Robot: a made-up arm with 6 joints.
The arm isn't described. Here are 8 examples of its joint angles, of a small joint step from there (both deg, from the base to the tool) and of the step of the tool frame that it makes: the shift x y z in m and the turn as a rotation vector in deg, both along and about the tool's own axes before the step.
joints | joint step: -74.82 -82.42 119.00 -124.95 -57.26 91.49 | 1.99 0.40 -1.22 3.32 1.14 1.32
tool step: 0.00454 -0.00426 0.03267 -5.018 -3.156 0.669
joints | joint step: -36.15 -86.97 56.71 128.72 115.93 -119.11 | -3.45 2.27 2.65 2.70 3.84 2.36
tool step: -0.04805 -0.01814 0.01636 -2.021 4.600 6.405
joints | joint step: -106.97 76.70 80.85 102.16 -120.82 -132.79 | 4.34 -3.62 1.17 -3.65 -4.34 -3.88
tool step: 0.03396 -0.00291 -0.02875 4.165 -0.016 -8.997
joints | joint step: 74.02 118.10 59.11 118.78 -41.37 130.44 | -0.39 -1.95 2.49 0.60 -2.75 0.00
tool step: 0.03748 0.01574 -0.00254 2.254 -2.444 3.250
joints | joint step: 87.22 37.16 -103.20 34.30 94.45 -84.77 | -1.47 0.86 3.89 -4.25 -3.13 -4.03
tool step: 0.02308 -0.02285 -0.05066 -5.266 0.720 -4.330
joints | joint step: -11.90 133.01 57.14 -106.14 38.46 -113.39 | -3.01 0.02 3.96 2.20 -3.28 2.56
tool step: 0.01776 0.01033 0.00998 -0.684 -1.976 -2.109
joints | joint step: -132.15 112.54 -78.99 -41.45 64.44 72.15 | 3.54 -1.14 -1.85 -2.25 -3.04 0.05
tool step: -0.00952 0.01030 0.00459 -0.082 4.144 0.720
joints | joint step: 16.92 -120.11 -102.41 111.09 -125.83 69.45 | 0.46 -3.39 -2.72 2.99 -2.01 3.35
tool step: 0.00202 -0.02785 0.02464 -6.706 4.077 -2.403
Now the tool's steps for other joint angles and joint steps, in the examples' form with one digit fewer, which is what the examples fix.
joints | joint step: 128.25 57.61 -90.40 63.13 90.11 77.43 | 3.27 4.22 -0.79 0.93 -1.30 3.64
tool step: 0.0500 -0.0201 -0.0413 -0.31 -3.60 4.64
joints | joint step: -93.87 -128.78 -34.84 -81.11 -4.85 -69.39 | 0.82 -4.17 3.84 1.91 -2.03 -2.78
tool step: 0.0145 -0.0356 -0.0041 -0.44 -1.20 -5.08
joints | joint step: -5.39 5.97 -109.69 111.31 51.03 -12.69 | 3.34 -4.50 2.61 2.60 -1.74 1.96
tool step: -0.0387 -0.0326 -0.0059 -1.40 -0.57 4.73
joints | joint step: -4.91 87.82 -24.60 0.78 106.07 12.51 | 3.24 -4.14 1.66 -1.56 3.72 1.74
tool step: -0.0329 0.0224 0.0259 -6.00 -0.39 -3.68
